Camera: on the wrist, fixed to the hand. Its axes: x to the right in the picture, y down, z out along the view.
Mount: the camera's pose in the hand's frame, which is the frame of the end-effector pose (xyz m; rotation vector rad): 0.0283 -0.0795 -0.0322 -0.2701 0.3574 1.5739
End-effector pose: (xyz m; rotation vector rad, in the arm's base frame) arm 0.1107 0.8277 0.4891 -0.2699 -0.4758 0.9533
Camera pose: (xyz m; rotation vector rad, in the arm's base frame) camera 0.1975 0.8065 0.5026 -1.1267 0.0451 2.3012
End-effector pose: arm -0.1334 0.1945 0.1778 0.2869 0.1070 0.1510
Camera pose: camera -0.0991 0.1326 0.1217 0.0097 0.1929 1.7691
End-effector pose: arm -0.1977 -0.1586 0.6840 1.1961 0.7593 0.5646
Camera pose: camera -0.2050 -0.1405 0.5958 1.2685 -0.1594 2.1242
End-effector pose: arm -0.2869 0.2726 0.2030 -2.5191 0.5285 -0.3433
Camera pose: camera -0.2491 0.3076 0.2772 -1.4914 2.4650 -0.0682
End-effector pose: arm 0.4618 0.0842 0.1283 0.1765 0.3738 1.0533
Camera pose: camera 0.5265 0.0689 0.0672 0.0006 0.3807 2.6947
